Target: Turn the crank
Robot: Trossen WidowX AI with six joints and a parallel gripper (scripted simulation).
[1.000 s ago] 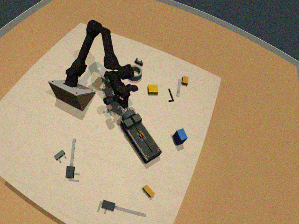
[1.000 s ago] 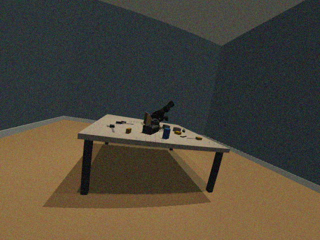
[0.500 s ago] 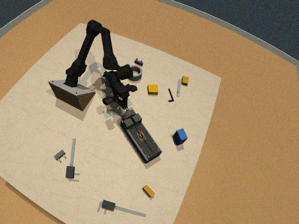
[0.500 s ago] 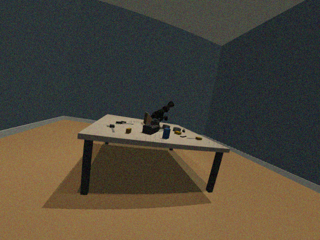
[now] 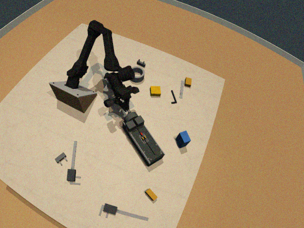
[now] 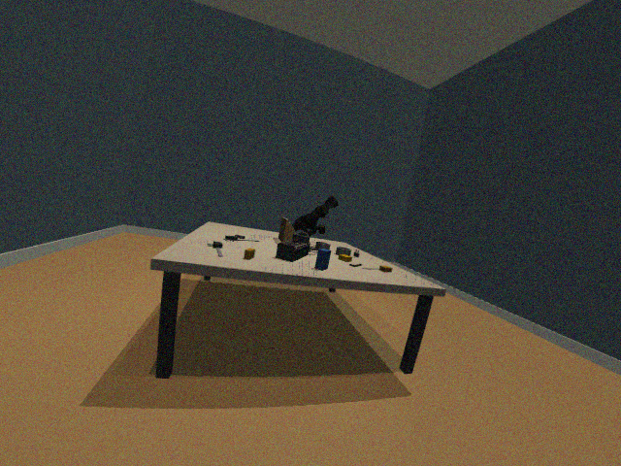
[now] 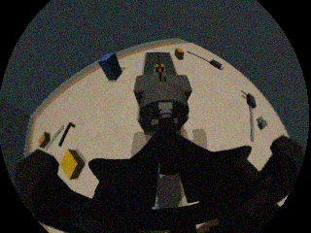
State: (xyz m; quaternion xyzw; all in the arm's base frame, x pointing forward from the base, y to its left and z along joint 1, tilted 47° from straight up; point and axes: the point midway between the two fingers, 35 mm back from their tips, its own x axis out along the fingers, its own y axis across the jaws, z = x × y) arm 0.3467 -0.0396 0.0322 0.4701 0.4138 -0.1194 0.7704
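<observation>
Now: the crank handle 1 cm behind my gripper tip, 1 cm to the left of it and 2 cm above it. From my gripper tip the other things lie so: yellow block (8 cm ahead, 24 cm to the left, 8 cm below); then red pointer (11 cm ahead, 9 cm to the right, 1 cm below); then black hex key (21 cm ahead, 24 cm to the left, 9 cm below).
</observation>
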